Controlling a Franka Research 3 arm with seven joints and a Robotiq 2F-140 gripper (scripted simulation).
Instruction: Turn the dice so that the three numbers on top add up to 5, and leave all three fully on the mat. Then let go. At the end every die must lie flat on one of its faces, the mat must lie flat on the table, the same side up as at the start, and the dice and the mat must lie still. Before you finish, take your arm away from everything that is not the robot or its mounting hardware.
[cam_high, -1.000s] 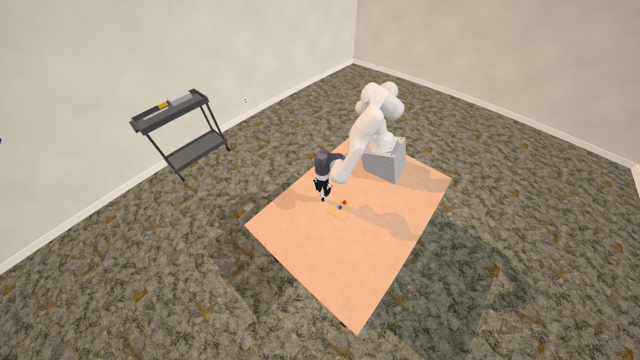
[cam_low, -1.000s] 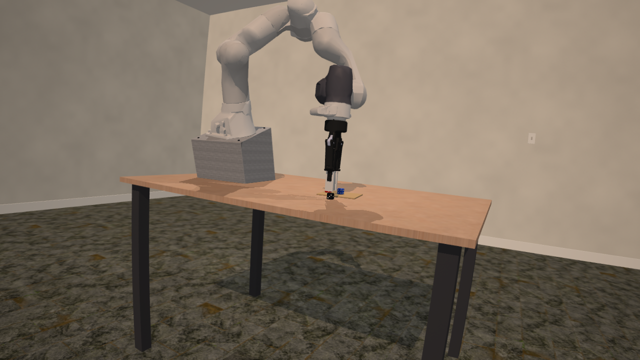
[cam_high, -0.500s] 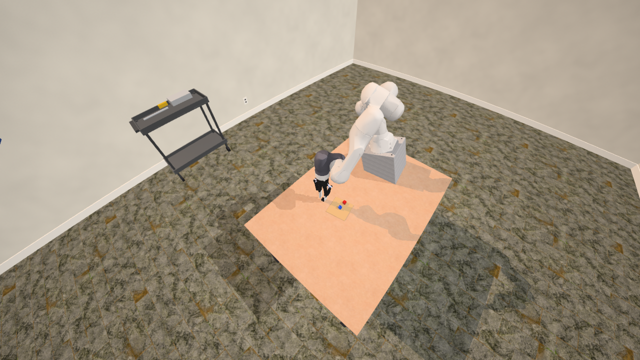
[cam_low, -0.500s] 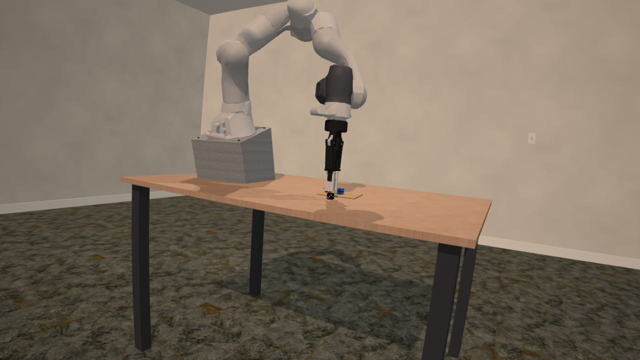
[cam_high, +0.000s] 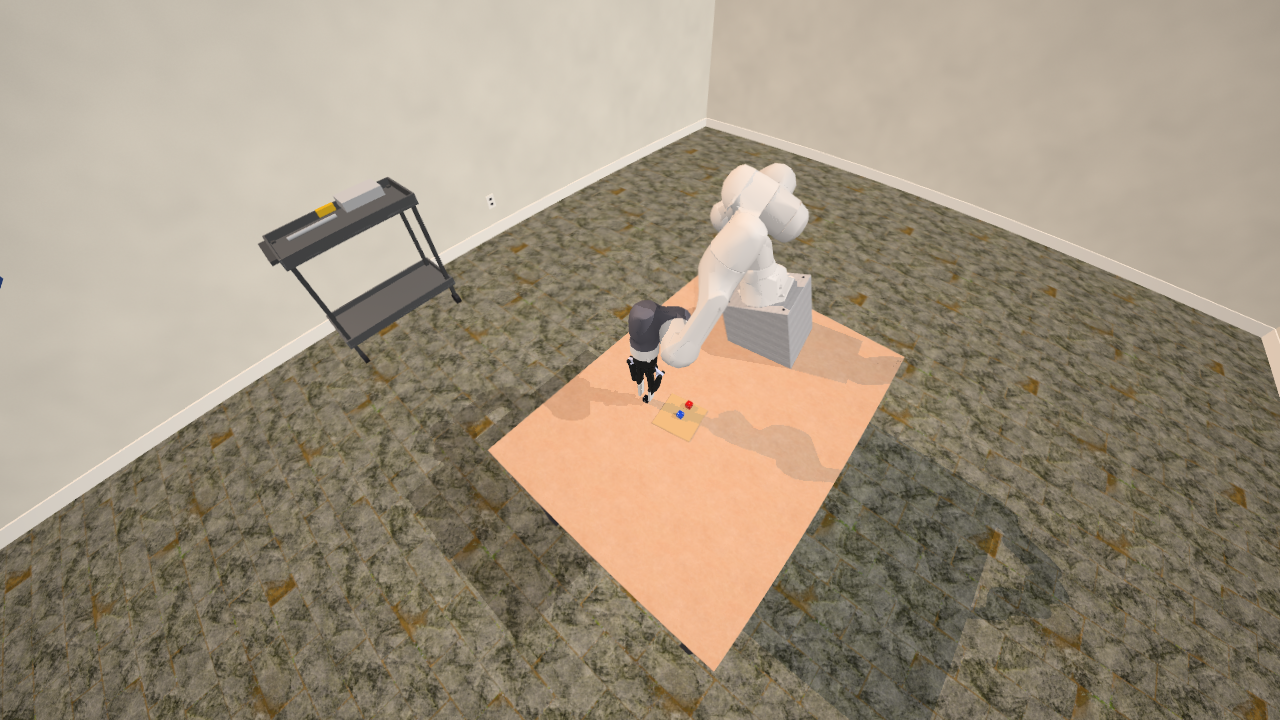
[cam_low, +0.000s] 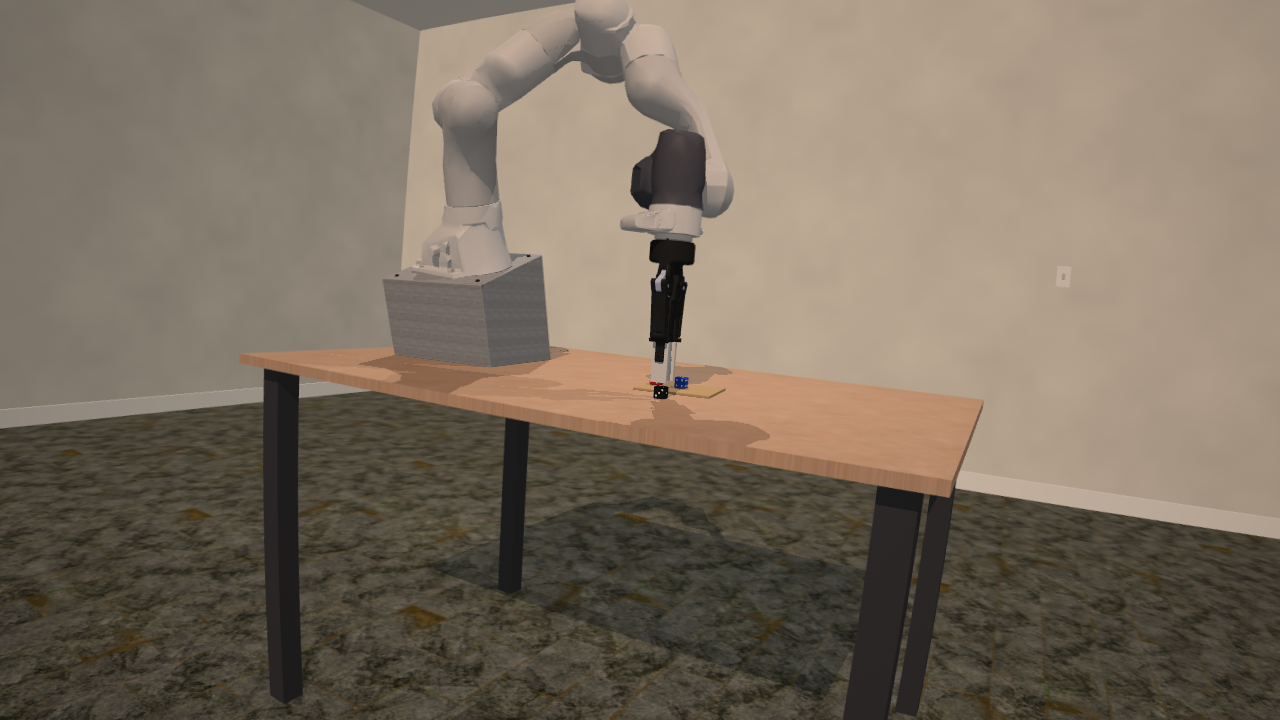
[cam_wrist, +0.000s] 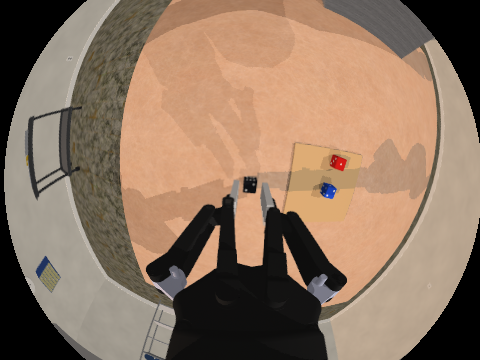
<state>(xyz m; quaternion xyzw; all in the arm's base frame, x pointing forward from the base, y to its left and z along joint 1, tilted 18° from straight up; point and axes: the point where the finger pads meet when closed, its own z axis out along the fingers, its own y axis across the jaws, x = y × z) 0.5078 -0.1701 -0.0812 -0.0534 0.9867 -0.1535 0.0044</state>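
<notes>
Now: the black die 50 mm below my hand. Also, from my hand: blue die 20 mm behind, 130 mm to the left, 50 mm below; tan mat 20 mm behind, 130 mm to the left, 60 mm below; red die 70 mm behind, 130 mm to the left, 50 mm below.
</notes>
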